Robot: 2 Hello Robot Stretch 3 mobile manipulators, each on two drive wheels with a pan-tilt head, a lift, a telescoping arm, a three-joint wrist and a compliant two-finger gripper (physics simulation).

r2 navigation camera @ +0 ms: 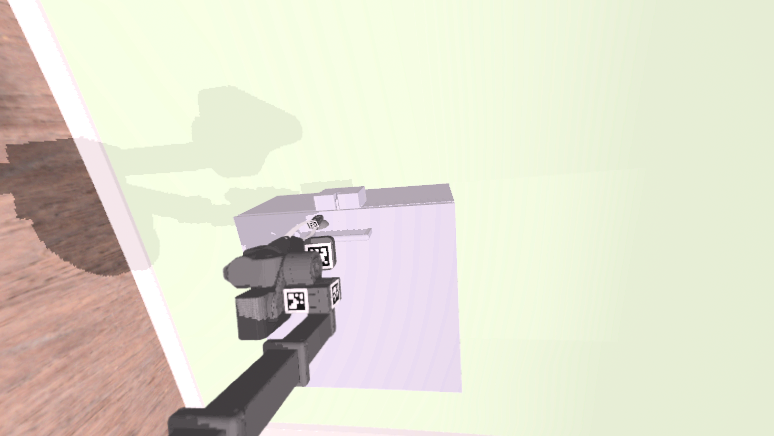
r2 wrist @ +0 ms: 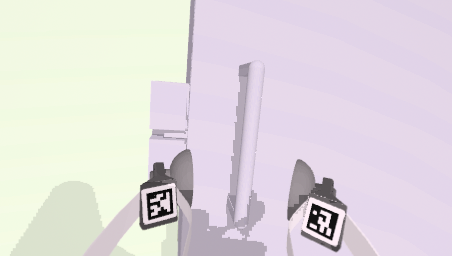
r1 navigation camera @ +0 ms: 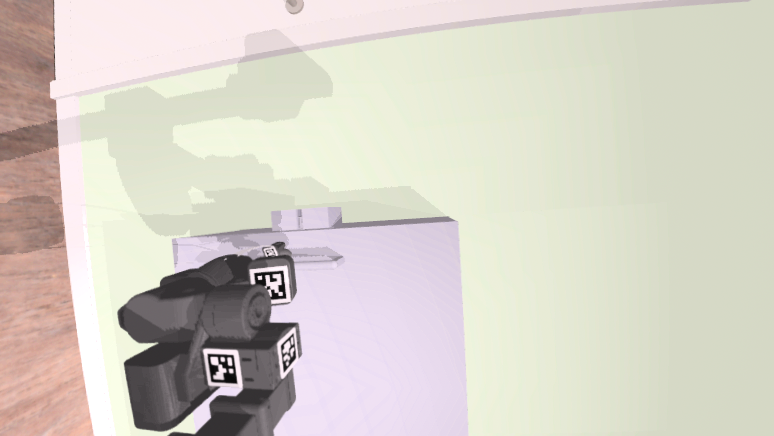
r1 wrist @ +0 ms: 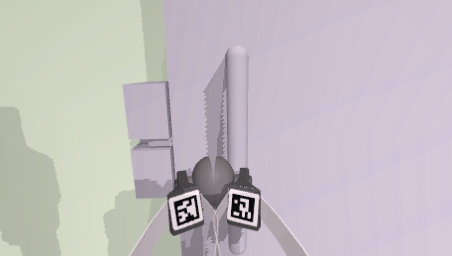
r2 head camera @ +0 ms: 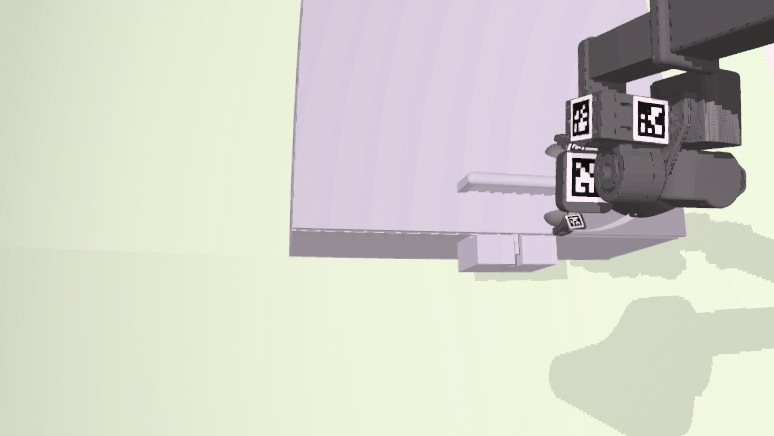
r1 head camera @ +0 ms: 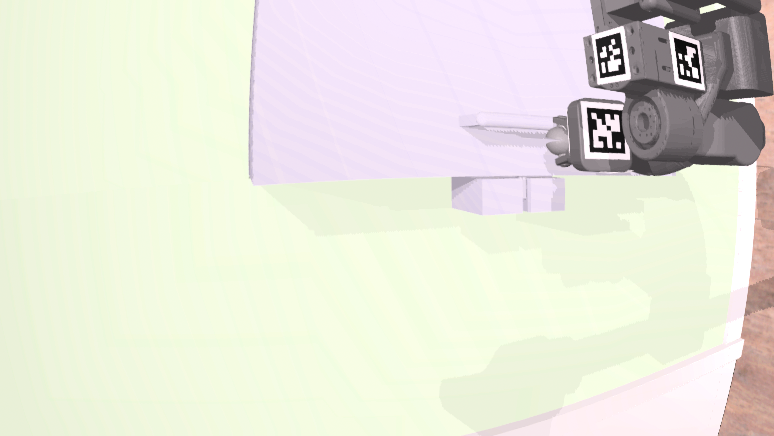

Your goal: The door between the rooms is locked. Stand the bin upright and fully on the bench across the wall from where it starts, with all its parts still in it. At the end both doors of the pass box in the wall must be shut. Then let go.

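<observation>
On r1's side, the pass box's lilac door looks flush. It has a bar handle. r1's gripper is shut and empty, its tips beside the handle on the side toward the door's edge. On r2's side, the lilac door looks shut against its box. r2's gripper is open, its fingers apart on either side of the handle. The bin, its parts and the benches do not show.
Small two-part blocks stick out at the doors' edges. Pale green wall surrounds both. Reddish-brown floor shows beyond the wall's edge.
</observation>
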